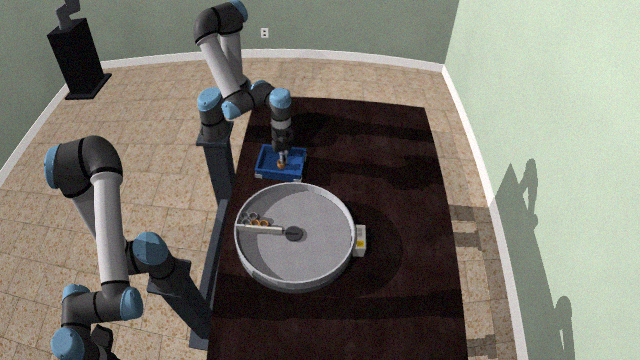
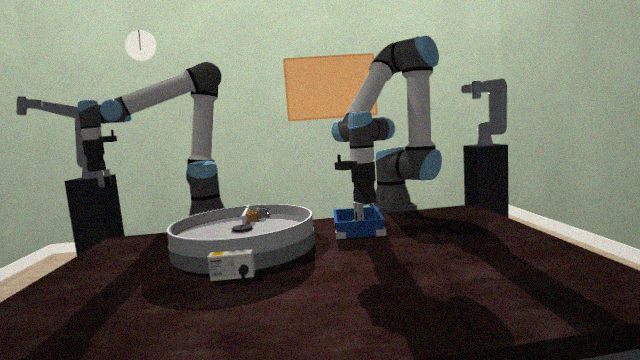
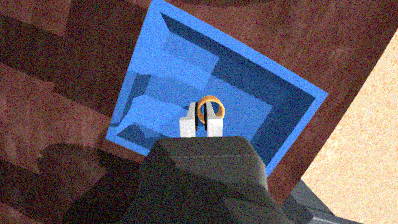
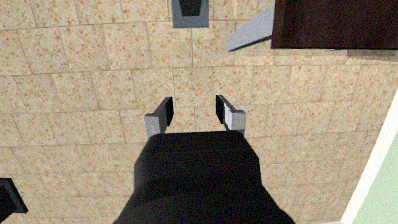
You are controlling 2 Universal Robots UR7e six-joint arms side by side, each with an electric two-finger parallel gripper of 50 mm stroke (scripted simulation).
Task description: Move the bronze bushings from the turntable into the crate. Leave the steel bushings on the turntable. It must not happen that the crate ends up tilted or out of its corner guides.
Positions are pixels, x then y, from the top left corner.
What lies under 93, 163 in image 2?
My right gripper.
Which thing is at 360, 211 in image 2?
My left gripper.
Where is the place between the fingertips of my left gripper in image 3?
200, 110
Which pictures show the blue crate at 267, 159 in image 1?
Image 1, image 2 and image 3 only.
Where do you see a blue crate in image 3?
At 178, 59
